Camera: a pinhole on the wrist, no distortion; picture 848 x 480 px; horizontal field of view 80.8 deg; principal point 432.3 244.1 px. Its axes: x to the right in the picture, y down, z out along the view. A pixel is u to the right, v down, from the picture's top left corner.
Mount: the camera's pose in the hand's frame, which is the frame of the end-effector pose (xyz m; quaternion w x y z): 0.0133 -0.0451 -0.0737 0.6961 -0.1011 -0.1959 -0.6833
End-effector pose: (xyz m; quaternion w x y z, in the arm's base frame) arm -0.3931 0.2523 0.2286 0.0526 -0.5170 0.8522 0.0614
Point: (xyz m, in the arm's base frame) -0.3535 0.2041 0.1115
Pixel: 727.8 408.4
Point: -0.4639 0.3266 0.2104
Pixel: 154.9 169.7
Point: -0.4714 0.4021 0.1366
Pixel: 264.9 123.3
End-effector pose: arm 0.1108 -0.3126 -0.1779 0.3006 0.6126 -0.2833 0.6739
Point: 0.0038 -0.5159 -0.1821
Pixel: 88.0 263.9
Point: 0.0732 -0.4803 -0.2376
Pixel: 228.5 141.7
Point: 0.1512 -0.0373 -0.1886
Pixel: behind the camera
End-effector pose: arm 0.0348 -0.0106 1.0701 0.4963 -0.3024 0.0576 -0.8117
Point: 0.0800 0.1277 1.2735
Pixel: 809.5 199.8
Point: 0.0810 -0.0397 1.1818
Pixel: 510.0 436.8
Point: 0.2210 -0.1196 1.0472
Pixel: 43.0 325.6
